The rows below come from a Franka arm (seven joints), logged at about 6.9 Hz.
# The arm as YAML. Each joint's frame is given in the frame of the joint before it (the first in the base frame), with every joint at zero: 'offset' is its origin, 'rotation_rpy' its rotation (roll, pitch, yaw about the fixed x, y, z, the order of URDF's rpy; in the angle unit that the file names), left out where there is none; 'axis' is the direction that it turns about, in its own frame. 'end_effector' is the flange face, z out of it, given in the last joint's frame.
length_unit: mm
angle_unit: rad
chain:
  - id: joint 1
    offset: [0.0, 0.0, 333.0]
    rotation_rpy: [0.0, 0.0, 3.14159]
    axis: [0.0, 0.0, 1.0]
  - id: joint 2
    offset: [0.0, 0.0, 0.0]
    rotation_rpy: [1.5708, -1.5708, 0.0]
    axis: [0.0, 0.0, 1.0]
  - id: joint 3
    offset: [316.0, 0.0, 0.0]
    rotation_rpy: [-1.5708, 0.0, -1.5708]
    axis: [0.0, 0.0, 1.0]
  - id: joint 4
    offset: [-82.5, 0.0, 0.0]
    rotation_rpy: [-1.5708, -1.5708, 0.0]
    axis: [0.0, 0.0, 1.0]
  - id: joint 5
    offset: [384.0, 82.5, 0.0]
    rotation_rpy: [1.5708, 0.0, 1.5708]
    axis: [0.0, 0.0, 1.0]
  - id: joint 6
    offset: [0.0, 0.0, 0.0]
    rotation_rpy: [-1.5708, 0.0, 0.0]
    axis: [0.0, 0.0, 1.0]
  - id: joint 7
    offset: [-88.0, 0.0, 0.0]
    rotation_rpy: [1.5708, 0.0, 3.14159]
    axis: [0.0, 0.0, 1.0]
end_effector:
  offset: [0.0, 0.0, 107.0]
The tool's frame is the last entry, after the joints.
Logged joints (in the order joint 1, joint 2, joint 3, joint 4, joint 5, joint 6, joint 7), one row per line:
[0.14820 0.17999 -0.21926 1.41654 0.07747 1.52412 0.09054]
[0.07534 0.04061 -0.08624 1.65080 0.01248 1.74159 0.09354]
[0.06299 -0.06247 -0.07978 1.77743 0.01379 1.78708 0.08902]
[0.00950 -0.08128 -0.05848 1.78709 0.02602 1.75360 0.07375]
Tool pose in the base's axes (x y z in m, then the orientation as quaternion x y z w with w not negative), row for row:
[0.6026 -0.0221 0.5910 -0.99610 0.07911 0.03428 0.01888]
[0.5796 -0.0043 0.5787 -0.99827 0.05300 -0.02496 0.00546]
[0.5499 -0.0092 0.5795 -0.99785 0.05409 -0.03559 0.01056]
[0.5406 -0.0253 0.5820 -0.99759 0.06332 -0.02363 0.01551]
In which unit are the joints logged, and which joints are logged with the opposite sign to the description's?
The joints are logged in radians. Opposite sign: joint 4.
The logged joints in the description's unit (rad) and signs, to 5 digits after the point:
[0.14820 0.17999 -0.21926 -1.41654 0.07747 1.52412 0.09054]
[0.07534 0.04061 -0.08624 -1.65080 0.01248 1.74159 0.09354]
[0.06299 -0.06247 -0.07978 -1.77743 0.01379 1.78708 0.08902]
[0.00950 -0.08128 -0.05848 -1.78709 0.02602 1.75360 0.07375]

